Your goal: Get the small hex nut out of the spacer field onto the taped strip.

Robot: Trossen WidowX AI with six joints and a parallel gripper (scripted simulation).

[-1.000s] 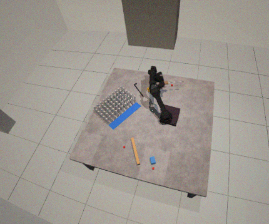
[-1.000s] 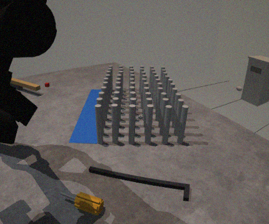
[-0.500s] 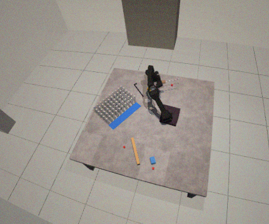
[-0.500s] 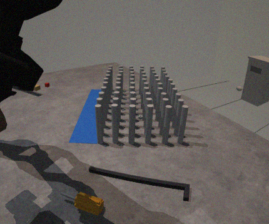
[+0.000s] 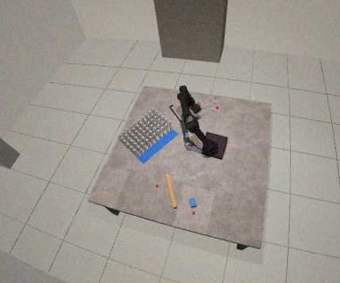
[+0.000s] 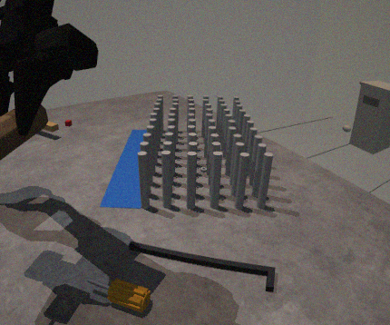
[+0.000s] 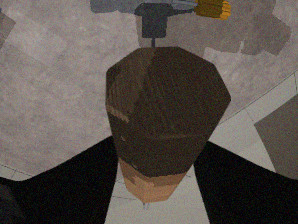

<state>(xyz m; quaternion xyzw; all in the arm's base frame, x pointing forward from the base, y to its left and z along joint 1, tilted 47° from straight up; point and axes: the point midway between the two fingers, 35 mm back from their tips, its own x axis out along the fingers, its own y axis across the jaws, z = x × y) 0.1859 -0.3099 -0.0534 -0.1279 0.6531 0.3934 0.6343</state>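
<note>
My gripper tip is 70 mm past the brown-handled tool, 70 mm to the left of it and 10 mm above it. Round my gripper tip: blue taped strip 260 mm ahead, 310 mm to the left, 220 mm below; blue block 140 mm behind, 730 mm to the left, 200 mm below; screwdriver 80 mm ahead, 80 mm to the right, 210 mm below.
</note>
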